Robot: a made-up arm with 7 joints. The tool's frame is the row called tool.
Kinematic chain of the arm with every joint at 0, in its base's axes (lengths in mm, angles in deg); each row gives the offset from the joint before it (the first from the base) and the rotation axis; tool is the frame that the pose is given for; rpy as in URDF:
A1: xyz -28.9 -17.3 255.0 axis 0 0.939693 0.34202
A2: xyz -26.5 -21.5 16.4 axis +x
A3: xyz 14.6 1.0 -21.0 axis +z
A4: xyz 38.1 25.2 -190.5 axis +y
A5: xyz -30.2 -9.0 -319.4 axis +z
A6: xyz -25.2 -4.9 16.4 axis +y
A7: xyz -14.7 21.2 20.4 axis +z
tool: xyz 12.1 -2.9 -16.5 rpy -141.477 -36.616 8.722
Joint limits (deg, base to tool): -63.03..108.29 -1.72..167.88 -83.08..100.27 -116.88..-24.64 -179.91..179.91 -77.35..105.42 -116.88..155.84
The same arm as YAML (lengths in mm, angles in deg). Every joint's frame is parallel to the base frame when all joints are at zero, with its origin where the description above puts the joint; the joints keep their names.
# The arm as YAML. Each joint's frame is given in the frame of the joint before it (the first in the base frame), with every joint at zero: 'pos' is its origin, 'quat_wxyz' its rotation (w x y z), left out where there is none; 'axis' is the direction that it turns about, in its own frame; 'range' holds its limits. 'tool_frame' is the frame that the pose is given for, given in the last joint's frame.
length_unit: mm
angle_unit: deg
joints:
  - joint: A1
    pos: [-28.9, -17.3, 255.0]
    axis: [0.0, 0.9397, 0.342]
    range: [-63.03, 108.29]
  - joint: A2
    pos: [-26.5, -21.5, 16.4]
    axis: "+x"
    range: [-1.72, 167.88]
  - joint: A3
    pos: [14.6, 1.0, -21.0]
    axis: "+z"
    range: [-83.08, 100.27]
  - joint: A4
    pos: [38.1, 25.2, -190.5]
    axis: "+y"
    range: [-116.88, -24.64]
  - joint: A5
    pos: [-30.2, -9.0, -319.4]
    axis: "+z"
    range: [-179.91, 179.91]
  - joint: A6
    pos: [-25.2, -4.9, 16.4]
    axis: "+y"
    range: [-77.35, 105.42]
  - joint: A7
    pos: [-14.7, 21.2, 20.4]
    axis: "+z"
    range: [-116.88, 155.84]
tool_frame:
  pos: [12.1, -2.9, -16.5]
  quat_wxyz: [0.334824, -0.885764, -0.171474, -0.271868]

